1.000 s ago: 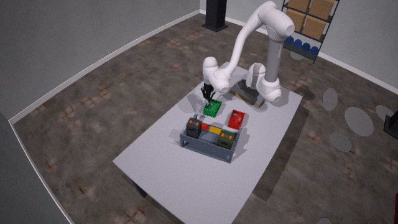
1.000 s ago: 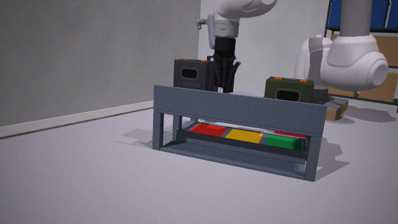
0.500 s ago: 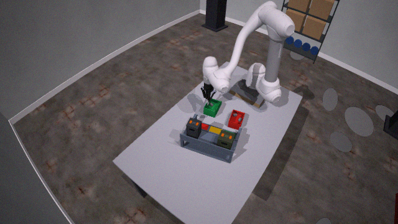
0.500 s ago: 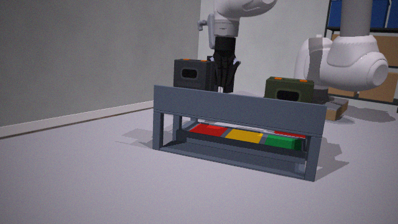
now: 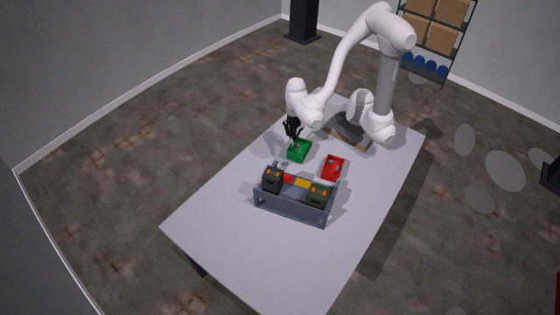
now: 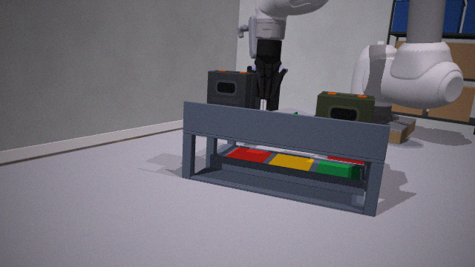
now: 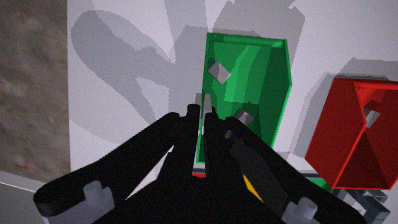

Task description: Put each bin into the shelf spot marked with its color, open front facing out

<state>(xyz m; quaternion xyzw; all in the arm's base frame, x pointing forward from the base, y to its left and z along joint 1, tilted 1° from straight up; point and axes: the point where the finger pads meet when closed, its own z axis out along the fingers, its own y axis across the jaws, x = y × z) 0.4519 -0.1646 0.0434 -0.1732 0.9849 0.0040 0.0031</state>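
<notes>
My hand is 40 mm to the right of the green bin, 40 mm above it and 20 mm past it. From my hand the other things lie so: olive box 380 mm to the left, 240 mm ahead, 60 mm above; then red bin 270 mm to the left, 60 mm behind, 50 mm below; then dark grey box 330 mm ahead, 160 mm to the left, 70 mm above.
</notes>
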